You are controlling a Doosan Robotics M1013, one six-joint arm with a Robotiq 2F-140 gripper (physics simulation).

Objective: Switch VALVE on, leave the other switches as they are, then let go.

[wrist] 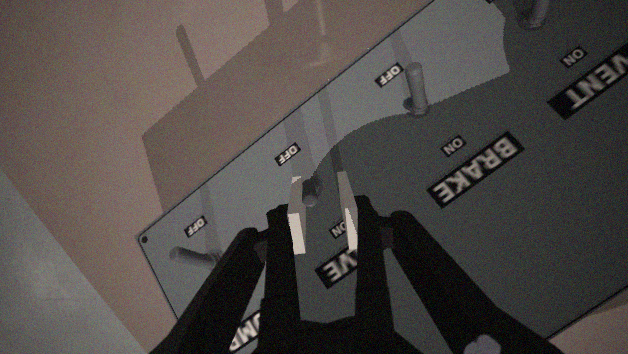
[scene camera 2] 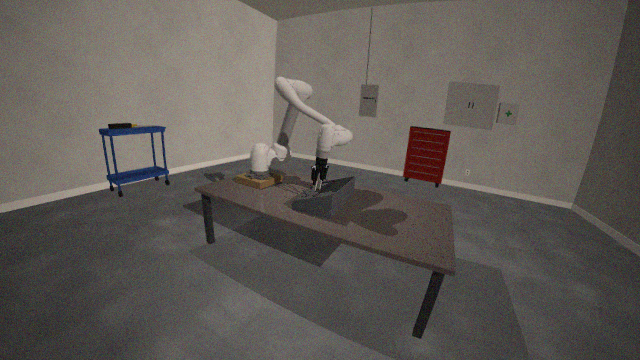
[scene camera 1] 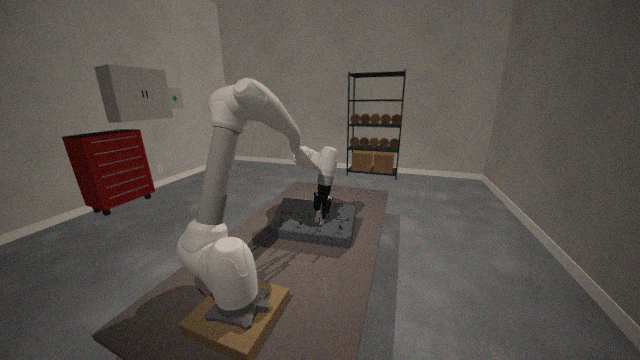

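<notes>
The grey switch panel lies on the table. My gripper is low over it, fingers parted and open. The VALVE lever stands between the fingers, close to the left one, with a gap to the right one. It is foreshortened, so its exact tilt is hard to tell. The VALVE label is partly hidden by the right finger. The BRAKE lever leans toward its OFF label. The PUMP lever is at the left, partly behind the gripper linkage.
The VENT lever is cut off at the wrist view's top. The arm's wooden base stands on the table. A red tool cabinet, shelf rack and blue cart stand farther off.
</notes>
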